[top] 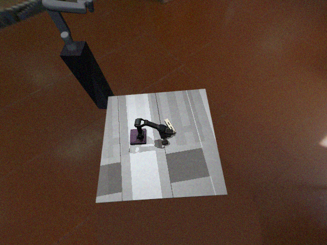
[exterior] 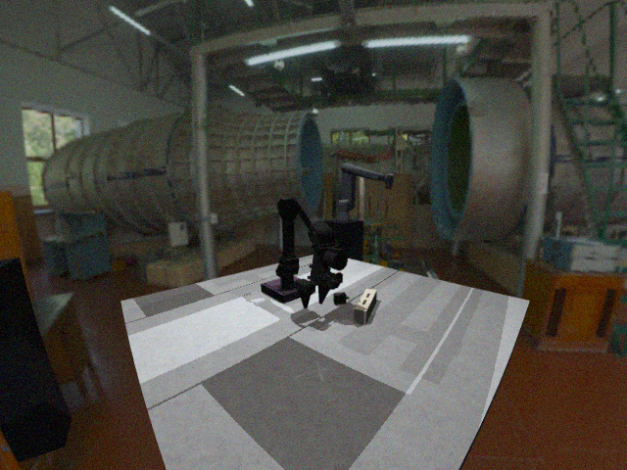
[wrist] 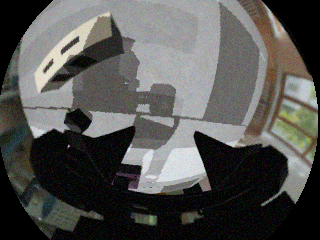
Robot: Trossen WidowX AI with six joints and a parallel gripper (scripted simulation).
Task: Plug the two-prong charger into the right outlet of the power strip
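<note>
The two-prong charger lies 190 mm to the left of my gripper tip, 60 mm behind it and 40 mm below it.
</note>
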